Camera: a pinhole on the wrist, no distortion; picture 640 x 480 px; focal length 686.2 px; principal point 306.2 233.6 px. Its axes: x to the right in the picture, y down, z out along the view. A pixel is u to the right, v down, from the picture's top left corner.
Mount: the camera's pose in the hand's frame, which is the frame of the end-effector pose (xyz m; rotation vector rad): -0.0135 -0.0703 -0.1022 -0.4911 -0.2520 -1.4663
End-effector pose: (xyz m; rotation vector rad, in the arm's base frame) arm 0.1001 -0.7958 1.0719 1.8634 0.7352 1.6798
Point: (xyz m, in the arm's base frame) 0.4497 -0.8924 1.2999
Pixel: 217 328
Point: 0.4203 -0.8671 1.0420
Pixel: 446 77
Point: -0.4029 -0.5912 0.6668
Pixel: behind the camera
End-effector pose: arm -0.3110 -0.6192 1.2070 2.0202 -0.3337 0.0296
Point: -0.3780 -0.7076 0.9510
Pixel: outside the picture
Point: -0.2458 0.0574 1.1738
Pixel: behind the camera
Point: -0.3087 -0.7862 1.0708
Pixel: 607 184
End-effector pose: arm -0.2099 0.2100 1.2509 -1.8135 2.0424 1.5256
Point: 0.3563 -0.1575 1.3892
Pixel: behind the camera
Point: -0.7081 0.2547 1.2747
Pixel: 52 325
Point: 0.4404 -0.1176 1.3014
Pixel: behind the camera
